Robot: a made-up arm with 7 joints. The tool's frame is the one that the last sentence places.
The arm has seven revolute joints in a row. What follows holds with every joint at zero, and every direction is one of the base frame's.
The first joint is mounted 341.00 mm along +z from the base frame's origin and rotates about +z.
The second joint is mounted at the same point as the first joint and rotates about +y.
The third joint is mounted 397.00 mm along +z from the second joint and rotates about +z.
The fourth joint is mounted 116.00 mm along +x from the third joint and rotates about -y.
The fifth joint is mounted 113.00 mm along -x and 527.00 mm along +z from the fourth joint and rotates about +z.
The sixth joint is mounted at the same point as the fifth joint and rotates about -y.
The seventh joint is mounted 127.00 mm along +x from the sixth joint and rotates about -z.
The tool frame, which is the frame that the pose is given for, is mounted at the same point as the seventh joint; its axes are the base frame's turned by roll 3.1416, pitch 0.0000 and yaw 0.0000 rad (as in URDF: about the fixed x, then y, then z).
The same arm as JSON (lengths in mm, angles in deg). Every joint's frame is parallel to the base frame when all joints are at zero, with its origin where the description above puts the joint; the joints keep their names.
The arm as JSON. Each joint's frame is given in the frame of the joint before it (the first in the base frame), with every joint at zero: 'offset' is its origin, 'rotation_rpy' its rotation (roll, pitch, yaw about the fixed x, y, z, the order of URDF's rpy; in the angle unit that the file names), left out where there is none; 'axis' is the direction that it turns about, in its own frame. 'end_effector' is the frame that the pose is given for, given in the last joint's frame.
{
  "length_unit": "mm",
  "angle_unit": "deg",
  "chain": [
    {
      "id": "joint 1",
      "offset": [
        0.0,
        0.0,
        341.0
      ],
      "axis": "+z"
    },
    {
      "id": "joint 2",
      "offset": [
        0.0,
        0.0,
        0.0
      ],
      "axis": "+y"
    },
    {
      "id": "joint 3",
      "offset": [
        0.0,
        0.0,
        397.0
      ],
      "axis": "+z"
    },
    {
      "id": "joint 4",
      "offset": [
        116.0,
        0.0,
        0.0
      ],
      "axis": "-y"
    },
    {
      "id": "joint 5",
      "offset": [
        -113.0,
        0.0,
        527.0
      ],
      "axis": "+z"
    },
    {
      "id": "joint 6",
      "offset": [
        0.0,
        0.0,
        0.0
      ],
      "axis": "-y"
    },
    {
      "id": "joint 7",
      "offset": [
        127.0,
        0.0,
        0.0
      ],
      "axis": "-z"
    }
  ],
  "end_effector": {
    "offset": [
      0.0,
      0.0,
      0.0
    ],
    "rotation_rpy": [
      -180.0,
      0.0,
      0.0
    ]
  }
}

